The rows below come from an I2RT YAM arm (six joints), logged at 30 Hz.
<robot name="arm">
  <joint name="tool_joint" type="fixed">
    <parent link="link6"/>
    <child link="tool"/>
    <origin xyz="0 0 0" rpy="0 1.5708 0"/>
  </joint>
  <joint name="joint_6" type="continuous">
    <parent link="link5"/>
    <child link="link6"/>
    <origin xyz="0.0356 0 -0.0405" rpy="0 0 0"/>
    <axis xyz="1 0 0"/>
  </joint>
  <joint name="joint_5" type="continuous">
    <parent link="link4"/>
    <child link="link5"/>
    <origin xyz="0.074 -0.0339 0.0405" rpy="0 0 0"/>
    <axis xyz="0 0 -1"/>
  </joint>
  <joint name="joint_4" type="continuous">
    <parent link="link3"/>
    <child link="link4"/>
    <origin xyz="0.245 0.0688 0.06" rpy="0 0 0"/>
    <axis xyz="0 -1 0"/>
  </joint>
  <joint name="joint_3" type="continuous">
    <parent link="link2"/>
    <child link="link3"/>
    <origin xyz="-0.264 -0.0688 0" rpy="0 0 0"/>
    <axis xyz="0 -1 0"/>
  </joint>
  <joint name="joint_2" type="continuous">
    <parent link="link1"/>
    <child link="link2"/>
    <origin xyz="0.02 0.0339 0.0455" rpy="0 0 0"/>
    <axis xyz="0 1 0"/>
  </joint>
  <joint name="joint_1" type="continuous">
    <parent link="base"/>
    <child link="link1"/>
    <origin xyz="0 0 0.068" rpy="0 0 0"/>
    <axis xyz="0 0 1"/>
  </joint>
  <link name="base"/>
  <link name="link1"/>
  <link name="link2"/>
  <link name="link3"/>
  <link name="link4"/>
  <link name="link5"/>
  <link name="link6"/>
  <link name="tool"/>
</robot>
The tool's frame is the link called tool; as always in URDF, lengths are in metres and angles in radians. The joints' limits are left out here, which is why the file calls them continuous.
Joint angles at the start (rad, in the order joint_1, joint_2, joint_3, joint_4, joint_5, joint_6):
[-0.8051, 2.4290, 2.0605, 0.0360, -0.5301, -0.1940]
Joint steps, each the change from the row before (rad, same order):
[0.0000, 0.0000, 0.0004, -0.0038, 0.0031, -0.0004]
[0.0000, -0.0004, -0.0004, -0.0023, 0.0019, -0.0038]
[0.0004, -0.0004, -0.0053, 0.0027, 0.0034, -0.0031]
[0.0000, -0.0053, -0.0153, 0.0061, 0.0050, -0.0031]
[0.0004, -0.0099, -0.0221, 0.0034, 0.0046, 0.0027]
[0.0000, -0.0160, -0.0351, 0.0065, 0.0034, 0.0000]
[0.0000, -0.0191, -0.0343, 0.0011, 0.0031, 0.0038]
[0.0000, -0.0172, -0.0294, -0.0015, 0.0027, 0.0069]
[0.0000, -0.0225, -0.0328, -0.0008, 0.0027, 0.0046]
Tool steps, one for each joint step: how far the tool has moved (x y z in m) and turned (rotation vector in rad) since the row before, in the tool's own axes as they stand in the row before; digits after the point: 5 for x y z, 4 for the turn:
[0.00027, -0.00005, -0.00002, 0.0025, 0.0035, 0.0013]
[0.00019, 0.00002, -0.00008, 0.0015, 0.0023, -0.0026]
[0.00136, 0.00027, 0.00025, 0.0026, 0.0025, -0.0021]
[0.00211, 0.00061, -0.00062, 0.0042, 0.0043, -0.0012]
[0.00245, 0.00140, -0.00137, 0.0026, 0.0084, 0.0069]
[0.00376, 0.00207, -0.00248, 0.0011, 0.0115, 0.0062]
[0.00264, 0.00234, -0.00336, 0.0006, 0.0127, 0.0106]
[0.00225, 0.00213, -0.00314, 0.0003, 0.0123, 0.0135]
[0.00102, 0.00257, -0.00441, 0.0008, 0.0101, 0.0099]

